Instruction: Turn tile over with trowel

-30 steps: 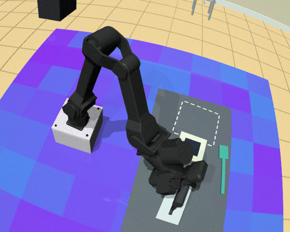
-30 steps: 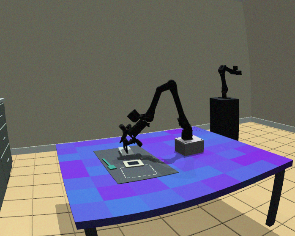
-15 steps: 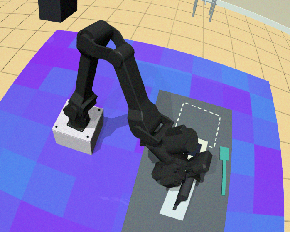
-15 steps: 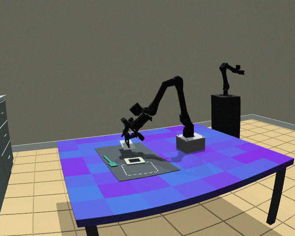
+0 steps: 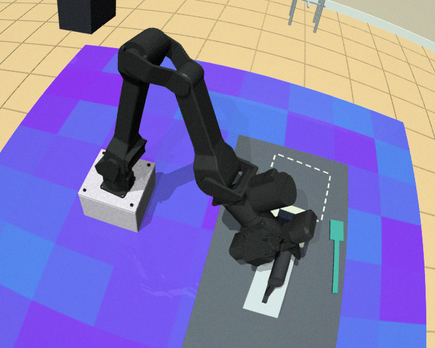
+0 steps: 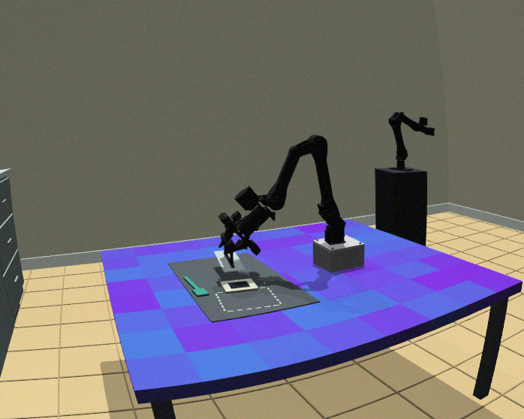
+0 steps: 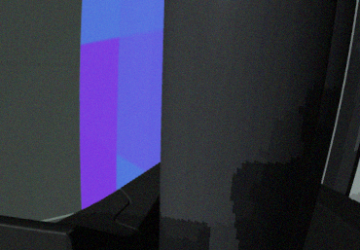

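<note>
My gripper tip is now 110 mm above the dark mat, 80 mm to the right of it and 20 mm past it. Also, from my gripper tip: cream tile (150 mm to the left, 90 mm below, 20 mm behind); then green trowel (120 mm to the left, 120 mm ahead, 90 mm below).
</note>
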